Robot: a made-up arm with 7 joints.
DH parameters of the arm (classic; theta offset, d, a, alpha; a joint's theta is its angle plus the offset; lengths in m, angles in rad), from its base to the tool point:
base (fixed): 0.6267 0 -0.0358 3.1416
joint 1: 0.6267 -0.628 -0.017 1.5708
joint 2: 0 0.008 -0.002 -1.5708
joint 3: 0 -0.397 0.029 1.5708
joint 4: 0 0.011 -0.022 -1.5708
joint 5: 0 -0.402 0.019 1.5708
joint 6: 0 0.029 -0.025 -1.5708
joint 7: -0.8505 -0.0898 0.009 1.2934
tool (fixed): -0.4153 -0.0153 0 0
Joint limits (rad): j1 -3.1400..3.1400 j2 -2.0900..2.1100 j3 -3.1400..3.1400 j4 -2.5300..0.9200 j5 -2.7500..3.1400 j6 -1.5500..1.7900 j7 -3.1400..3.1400
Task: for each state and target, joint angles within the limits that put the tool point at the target. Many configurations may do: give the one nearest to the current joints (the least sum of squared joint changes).
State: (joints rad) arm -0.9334 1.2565 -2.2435 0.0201 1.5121 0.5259 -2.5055
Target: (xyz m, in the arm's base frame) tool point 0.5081 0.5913 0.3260
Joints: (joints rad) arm -0.9196 1.8141 -2.2825 -0.3226 1.5602 0.6009 -2.4992
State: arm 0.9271 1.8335 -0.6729 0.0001 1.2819 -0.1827 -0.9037
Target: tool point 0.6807 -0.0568 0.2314
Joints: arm 0.5177 1.8063 -0.8148 0.8049 1.3247 -0.3187 -0.9347
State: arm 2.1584 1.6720 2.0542 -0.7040 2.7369 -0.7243 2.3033
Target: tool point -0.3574 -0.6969 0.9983
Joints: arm 2.1350 1.0610 1.9974 -0.3495 2.7810 -0.5247 2.3068
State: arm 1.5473 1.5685 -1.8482 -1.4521 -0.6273 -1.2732 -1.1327
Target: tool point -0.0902 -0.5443 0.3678
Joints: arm 1.0481 1.6474 -2.1725 -1.1733 -0.7083 -1.2823 -1.1232
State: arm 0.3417 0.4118 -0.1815 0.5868 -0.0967 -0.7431 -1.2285
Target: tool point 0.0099 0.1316 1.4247
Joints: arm 0.1911 -0.2553 -0.3766 0.7959 -0.0102 -1.1205 -1.2832
